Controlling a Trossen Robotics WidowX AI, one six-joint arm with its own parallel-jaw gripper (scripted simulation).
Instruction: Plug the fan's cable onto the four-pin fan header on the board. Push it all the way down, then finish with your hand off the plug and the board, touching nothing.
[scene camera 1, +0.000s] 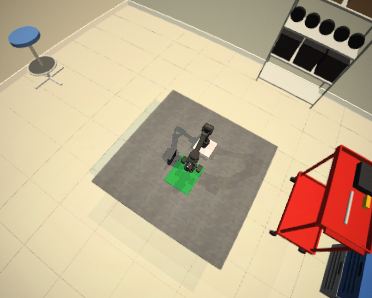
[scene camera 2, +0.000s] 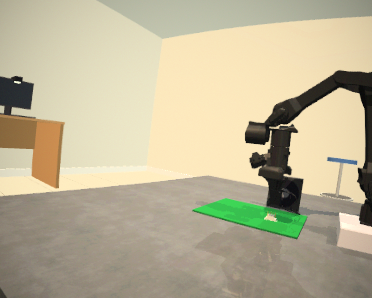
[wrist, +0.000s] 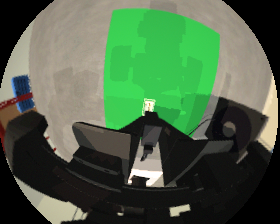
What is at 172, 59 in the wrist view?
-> A green board.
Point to the gripper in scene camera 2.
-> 272, 200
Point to a green board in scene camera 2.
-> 290, 225
